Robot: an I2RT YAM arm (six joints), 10 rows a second.
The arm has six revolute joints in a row. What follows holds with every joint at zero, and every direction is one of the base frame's. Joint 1 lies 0.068 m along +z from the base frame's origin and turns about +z. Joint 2 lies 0.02 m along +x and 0.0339 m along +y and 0.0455 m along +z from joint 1 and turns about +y. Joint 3 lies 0.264 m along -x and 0.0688 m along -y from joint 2 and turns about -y. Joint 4 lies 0.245 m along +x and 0.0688 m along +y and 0.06 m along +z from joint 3 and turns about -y. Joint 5 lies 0.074 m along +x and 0.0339 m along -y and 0.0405 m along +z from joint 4 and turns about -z. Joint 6 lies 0.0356 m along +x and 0.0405 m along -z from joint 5 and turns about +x. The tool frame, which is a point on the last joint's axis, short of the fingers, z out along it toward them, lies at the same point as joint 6; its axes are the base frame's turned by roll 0, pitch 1.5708 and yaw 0 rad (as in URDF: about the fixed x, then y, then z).
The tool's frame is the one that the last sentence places.
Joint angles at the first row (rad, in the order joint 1, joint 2, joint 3, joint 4, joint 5, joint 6):
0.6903, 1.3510, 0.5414, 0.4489, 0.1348, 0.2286
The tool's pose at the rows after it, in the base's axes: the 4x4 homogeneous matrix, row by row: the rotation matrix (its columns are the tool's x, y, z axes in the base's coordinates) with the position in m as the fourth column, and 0 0 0 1 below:
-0.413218 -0.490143 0.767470 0.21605; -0.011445 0.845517 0.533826 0.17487; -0.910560 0.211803 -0.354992 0.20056; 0 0 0 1
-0.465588 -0.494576 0.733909 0.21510; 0.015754 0.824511 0.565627 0.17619; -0.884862 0.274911 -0.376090 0.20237; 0 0 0 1
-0.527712 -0.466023 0.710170 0.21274; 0.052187 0.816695 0.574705 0.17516; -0.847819 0.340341 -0.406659 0.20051; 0 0 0 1
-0.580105 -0.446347 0.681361 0.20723; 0.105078 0.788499 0.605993 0.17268; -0.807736 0.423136 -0.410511 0.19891; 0 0 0 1
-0.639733 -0.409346 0.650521 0.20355; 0.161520 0.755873 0.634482 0.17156; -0.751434 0.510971 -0.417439 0.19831; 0 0 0 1
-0.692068 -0.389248 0.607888 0.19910; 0.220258 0.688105 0.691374 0.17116; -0.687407 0.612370 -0.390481 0.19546; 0 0 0 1
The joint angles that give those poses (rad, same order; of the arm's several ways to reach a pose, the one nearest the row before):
0.6903, 1.3419, 0.5554, 0.4226, 0.0772, 0.2579
0.6903, 1.3351, 0.5691, 0.3802, 0.0312, 0.3139
0.6900, 1.3264, 0.5697, 0.3379, 0.0088, 0.3856
0.6903, 1.3036, 0.5485, 0.3318, -0.0334, 0.4675
0.6903, 1.2886, 0.5394, 0.3172, -0.0751, 0.5626
0.6903, 1.2820, 0.5096, 0.3666, -0.1465, 0.6651

